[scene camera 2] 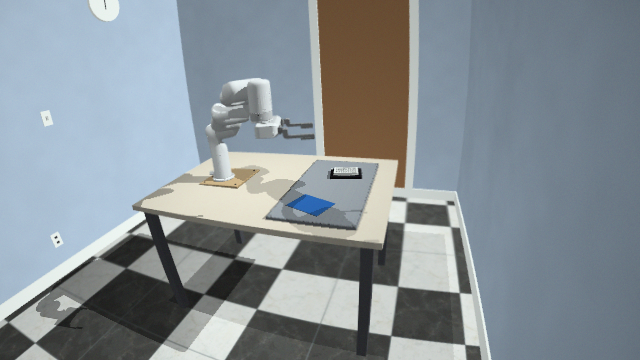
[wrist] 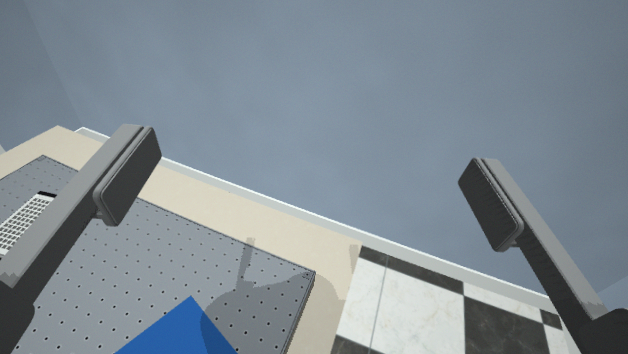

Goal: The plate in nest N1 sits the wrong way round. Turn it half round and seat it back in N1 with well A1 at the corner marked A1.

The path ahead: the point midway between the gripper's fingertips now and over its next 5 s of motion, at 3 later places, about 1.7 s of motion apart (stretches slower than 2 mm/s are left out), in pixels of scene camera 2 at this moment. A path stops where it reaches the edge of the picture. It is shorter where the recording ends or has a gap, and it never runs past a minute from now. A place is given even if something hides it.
My gripper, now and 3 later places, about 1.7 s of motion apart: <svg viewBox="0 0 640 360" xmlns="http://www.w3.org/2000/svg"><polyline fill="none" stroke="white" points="313,130 341,128 353,151 352,169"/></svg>
